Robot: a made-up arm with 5 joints.
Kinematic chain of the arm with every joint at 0, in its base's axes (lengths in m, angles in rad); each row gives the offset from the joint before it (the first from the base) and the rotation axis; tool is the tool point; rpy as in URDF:
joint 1: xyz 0.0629 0 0.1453 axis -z
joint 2: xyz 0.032 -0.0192 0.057 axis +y
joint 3: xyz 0.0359 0 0.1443 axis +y
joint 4: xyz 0.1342 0 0.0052 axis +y
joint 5: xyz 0.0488 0.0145 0 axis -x
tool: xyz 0 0 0 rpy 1.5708 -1.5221 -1.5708
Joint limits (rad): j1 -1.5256..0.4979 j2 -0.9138..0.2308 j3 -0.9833..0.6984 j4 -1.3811..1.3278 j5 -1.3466..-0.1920
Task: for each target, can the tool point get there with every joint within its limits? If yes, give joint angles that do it. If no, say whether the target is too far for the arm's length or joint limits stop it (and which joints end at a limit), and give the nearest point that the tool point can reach.
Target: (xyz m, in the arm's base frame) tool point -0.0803 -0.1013 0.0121
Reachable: no: joint limits stop it (at a limit: joint 1, joint 2, joint 3, joint 4) | nearest point 0.1955 -0.0774 0.1924 | short by 0.330 m
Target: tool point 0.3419 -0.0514 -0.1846
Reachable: no: too far | nearest point 0.2555 -0.0355 0.1827 | short by 0.378 m
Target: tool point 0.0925 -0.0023 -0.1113
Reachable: no: joint limits stop it (at a limit: joint 2, joint 3) | nearest point 0.2268 -0.0127 0.1857 | short by 0.326 m
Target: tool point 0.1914 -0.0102 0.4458
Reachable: yes | joints 0.0431 -0.5348 -0.2552 0.7482 -1.1660
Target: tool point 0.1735 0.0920 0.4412
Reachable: yes | joints -0.7265 -0.4924 0.1267 -0.6681 -0.9771
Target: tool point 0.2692 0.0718 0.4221
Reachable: yes | joints -0.3565 -0.0481 -0.1658 -0.7598 -0.4683
